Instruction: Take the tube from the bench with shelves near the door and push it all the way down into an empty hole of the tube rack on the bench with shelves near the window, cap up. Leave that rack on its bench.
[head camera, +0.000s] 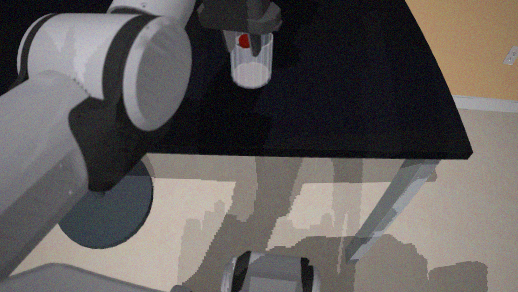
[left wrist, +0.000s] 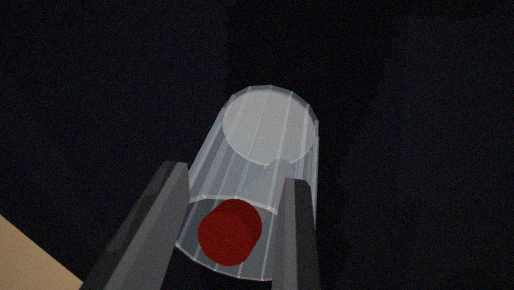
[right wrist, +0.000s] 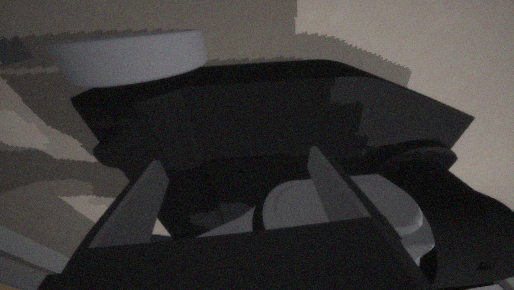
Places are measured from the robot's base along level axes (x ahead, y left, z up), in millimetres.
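Pixels of known places: left gripper, between the fingertips: (head camera: 243, 50) (left wrist: 234, 187); right gripper, between the fingertips: (right wrist: 238, 163).
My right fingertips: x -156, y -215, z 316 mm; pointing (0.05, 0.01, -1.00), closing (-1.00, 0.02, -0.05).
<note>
For each thing: its middle in the pictures, then the offset to it from my right fingertips. "*": a spot on its surface instead. Level surfaces: height alone.
- tube's red cap, middle of its body: (left wrist: 230, 231) (head camera: 245, 41) dx +493, dy +307, dz +548 mm
- clear beaker, middle of its body: (left wrist: 256, 175) (head camera: 251, 56) dx +522, dy +302, dz +491 mm
- black bench, height of its surface: dz +446 mm
- bench leg, a spot on its surface: (head camera: 395, 210) * dx +438, dy -66, dz +147 mm
The tube's red cap (head camera: 244, 40) (left wrist: 229, 236) shows near the mouth of a clear beaker (head camera: 251, 75) (left wrist: 270, 125) on the black bench. The tube's clear body is hard to make out inside the beaker; it seems to lean. My left gripper (head camera: 243, 53) (left wrist: 234, 187) is partly open at the beaker's mouth, with its fingers on either side of the cap and a gap to each in the left wrist view. Nothing is held. My right gripper (right wrist: 238, 163) is open and empty, away from the bench top. The tube rack does not show.
The black bench (head camera: 350, 100) has its front edge and right corner in the head camera view. A bench leg (head camera: 395, 210) stands below that corner. A round dark stool seat (head camera: 115, 215) is at the lower left, partly behind my left arm. An orange wall (head camera: 480, 50) is at the right.
</note>
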